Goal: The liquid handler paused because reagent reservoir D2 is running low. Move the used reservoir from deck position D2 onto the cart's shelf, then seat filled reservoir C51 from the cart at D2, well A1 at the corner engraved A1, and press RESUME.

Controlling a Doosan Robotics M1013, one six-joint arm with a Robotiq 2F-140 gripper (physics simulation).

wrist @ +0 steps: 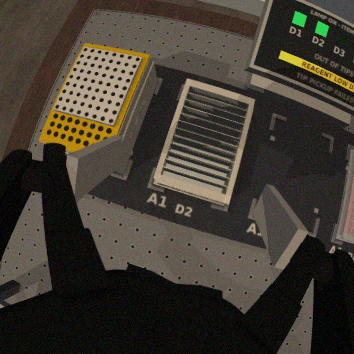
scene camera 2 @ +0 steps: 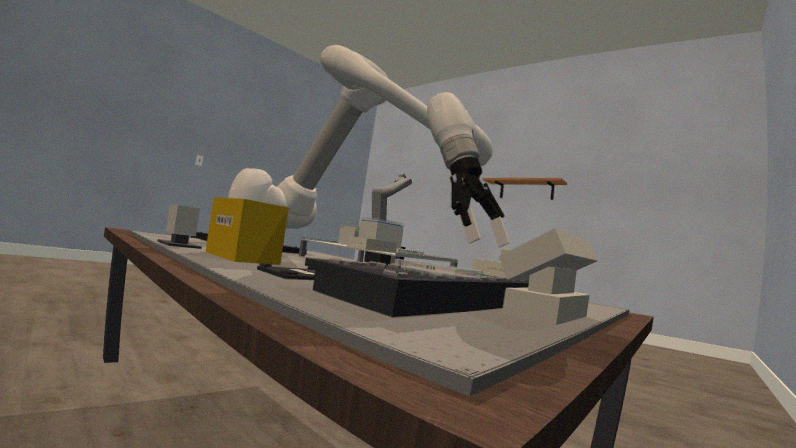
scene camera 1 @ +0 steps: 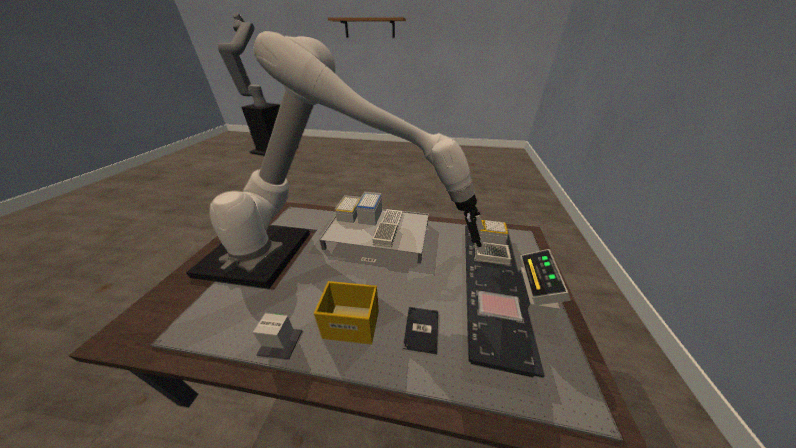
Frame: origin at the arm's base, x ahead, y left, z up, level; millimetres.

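Seen in the pictures: gripper, fingertip midpoint: (wrist: 189, 175) (scene camera 2: 490, 243) (scene camera 1: 481, 239); arm's base at its link origin: (scene camera 1: 252, 253).
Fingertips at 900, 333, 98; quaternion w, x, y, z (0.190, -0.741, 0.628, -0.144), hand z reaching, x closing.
Note:
Offsets run from my fingertips to a thing's top centre, as dx, dy, dz. "spot": to the spot under its first point. Level surfaces: height alone.
The used reservoir {+52, +3, -39} (scene camera 1: 492, 253) (wrist: 205, 142), a cream frame with slats, sits at deck position D2, beside the engraved A1. My gripper (scene camera 1: 477, 244) (scene camera 2: 487, 243) (wrist: 189, 175) is open and empty, tilted, above the deck's edge by D2; in the wrist view its fingertips stand wide, left and right of the reservoir's near end. On the cart's shelf {spot: -547, -143, -58} (scene camera 1: 346, 239) two similar reservoirs {-396, -62, -26} (scene camera 1: 385, 233) {-421, +70, -44} (scene camera 1: 392, 217) stand one behind the other; I cannot read which is C51. The control panel {spot: +219, -112, -1} (scene camera 1: 544, 275) (wrist: 310, 55) shows a yellow bar reading REAGENT LOW; the RESUME button cannot be made out.
A yellow tip rack {+30, +125, -6} (scene camera 1: 494, 227) (wrist: 95, 90) stands beside D2 on the black deck {dz -70} (scene camera 1: 479, 347). A pink plate {+96, -241, -56} (scene camera 1: 499, 306) sits further along it. Two tip boxes {-633, +30, +13} (scene camera 1: 347, 207) {-527, +50, +46} (scene camera 1: 369, 207) stand on the cart. A yellow waste bin {-344, -456, +17} (scene camera 1: 346, 325) (scene camera 2: 245, 230) and a black RG pad {-122, -387, -104} (scene camera 1: 421, 340) are nearer the front.

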